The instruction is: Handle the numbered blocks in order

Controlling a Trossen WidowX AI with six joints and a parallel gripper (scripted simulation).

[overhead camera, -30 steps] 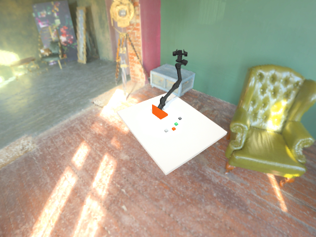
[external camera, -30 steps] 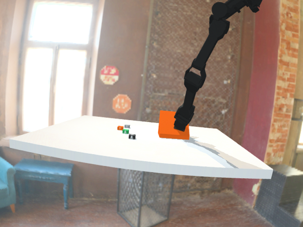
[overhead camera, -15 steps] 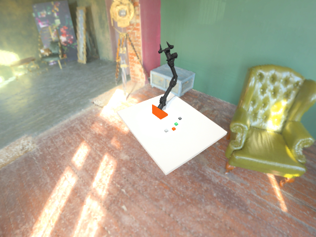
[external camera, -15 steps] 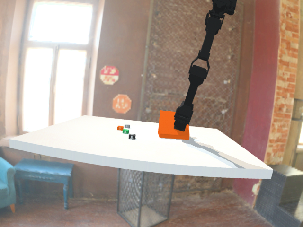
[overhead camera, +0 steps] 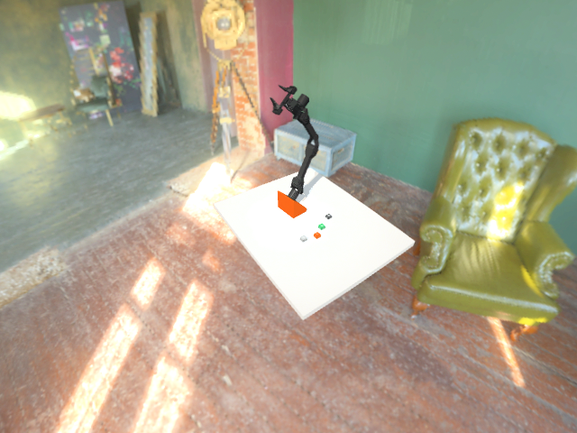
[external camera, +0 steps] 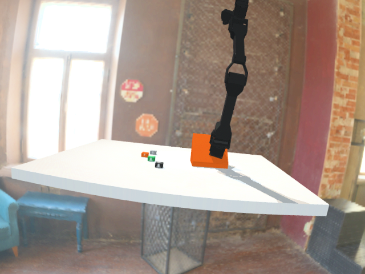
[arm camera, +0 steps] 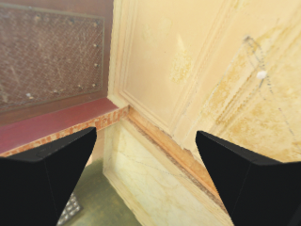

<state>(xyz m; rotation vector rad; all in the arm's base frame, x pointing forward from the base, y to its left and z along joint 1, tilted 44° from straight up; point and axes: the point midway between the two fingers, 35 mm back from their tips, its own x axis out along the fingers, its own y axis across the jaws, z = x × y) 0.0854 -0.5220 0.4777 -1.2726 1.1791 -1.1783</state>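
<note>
The grey block lies 39 cm ahead of my gripper tip, 2 cm to the right of it and 79 cm below it. Also, from my gripper tip: black block (29 cm ahead, 24 cm to the left, 79 cm below); then orange block (41 cm ahead, 7 cm to the left, 79 cm below); then green block (35 cm ahead, 14 cm to the left, 79 cm below).
</note>
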